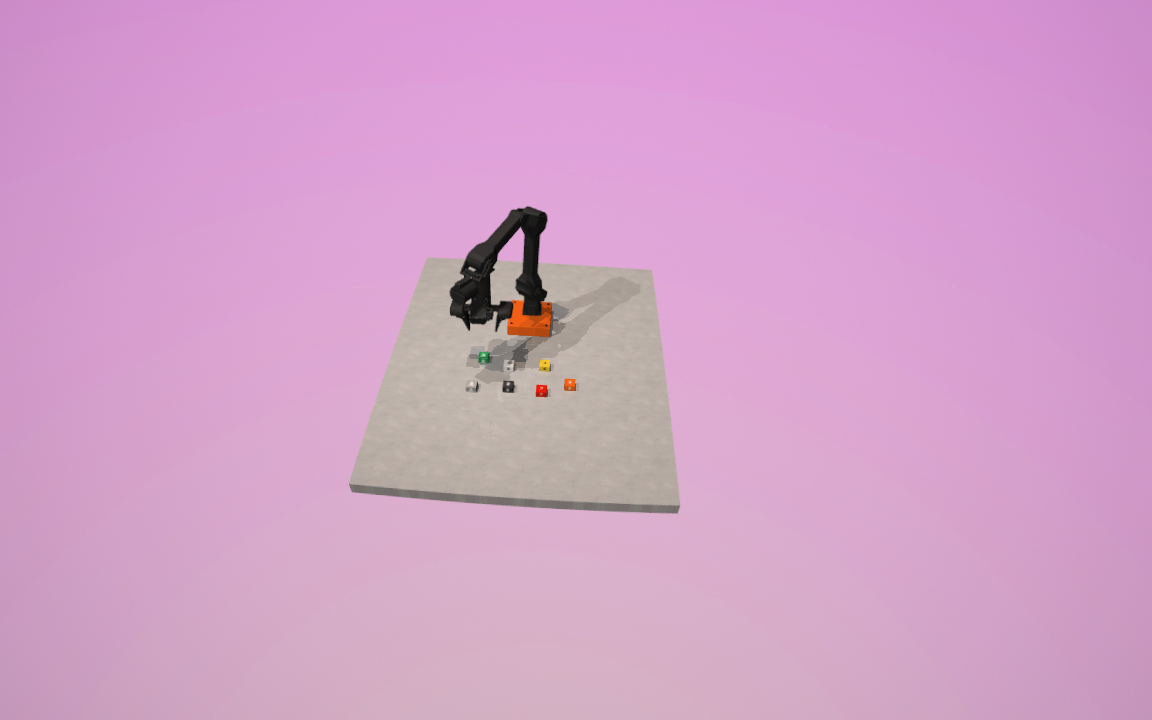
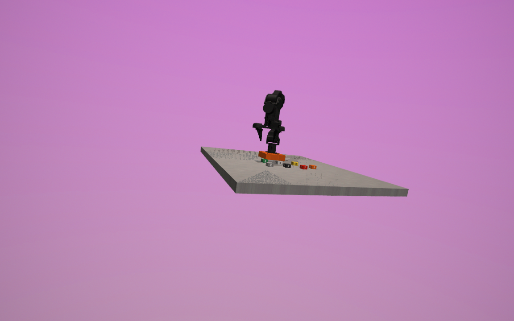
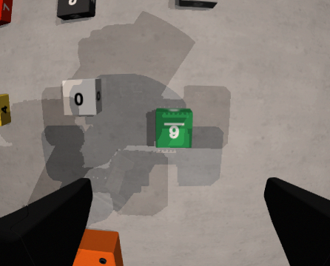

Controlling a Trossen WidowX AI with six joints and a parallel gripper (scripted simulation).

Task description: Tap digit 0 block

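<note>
Now: gripper tip 30 mm short of the white block, 80 mm to the right of it and 110 mm above it. Round my gripper tip: green block: 110 mm below; then grey block: 130 mm ahead, 30 mm to the right, 110 mm below; then black block: 130 mm ahead, 80 mm to the left, 110 mm below.
</note>
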